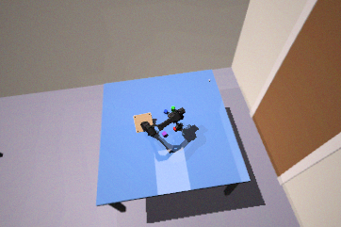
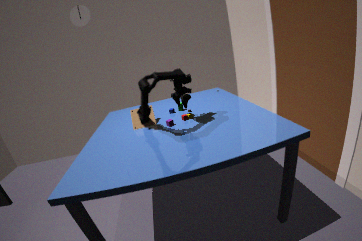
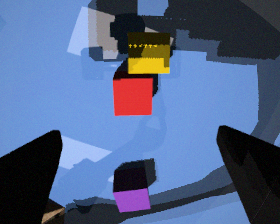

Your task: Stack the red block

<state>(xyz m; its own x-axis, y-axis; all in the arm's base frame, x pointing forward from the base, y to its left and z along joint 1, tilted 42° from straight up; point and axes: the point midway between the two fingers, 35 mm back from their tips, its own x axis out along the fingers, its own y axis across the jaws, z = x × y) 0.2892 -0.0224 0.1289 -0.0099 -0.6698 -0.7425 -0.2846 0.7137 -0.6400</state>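
Now: gripper tip 8 cm above the red block. The rest, counted from my gripper tip: purple block: 12 cm behind, 3 cm to the right, 8 cm below; yellow block: 4 cm ahead, 8 cm below; small dark cube: 8 cm ahead, 13 cm to the left, 9 cm below.
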